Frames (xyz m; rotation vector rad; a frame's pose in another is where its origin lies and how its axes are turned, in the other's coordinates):
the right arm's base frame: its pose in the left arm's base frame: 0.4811 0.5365 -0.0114 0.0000 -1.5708 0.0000
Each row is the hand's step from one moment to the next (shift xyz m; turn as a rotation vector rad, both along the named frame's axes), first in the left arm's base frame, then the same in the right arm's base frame.
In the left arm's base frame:
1: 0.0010 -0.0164 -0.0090 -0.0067 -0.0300 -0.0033
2: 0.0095 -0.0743 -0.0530 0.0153 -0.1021 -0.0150
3: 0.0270 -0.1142 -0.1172 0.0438 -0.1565 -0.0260
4: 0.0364 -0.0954 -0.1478 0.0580 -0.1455 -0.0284
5: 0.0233 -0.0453 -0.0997 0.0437 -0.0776 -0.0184
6: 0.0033 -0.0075 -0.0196 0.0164 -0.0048 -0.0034
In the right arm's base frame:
1: -0.0090 -0.0164 -0.0010 -0.0033 -0.0300 0.0067
2: -0.0530 -0.0743 -0.0095 -0.0150 -0.1021 -0.0153
3: -0.1172 -0.1142 -0.0270 -0.0260 -0.1565 -0.0438
4: -0.1478 -0.0954 -0.0364 -0.0284 -0.1455 -0.0580
5: -0.0997 -0.0453 -0.0233 -0.0184 -0.0776 -0.0437
6: -0.0196 -0.0075 -0.0033 -0.0034 -0.0048 -0.0164

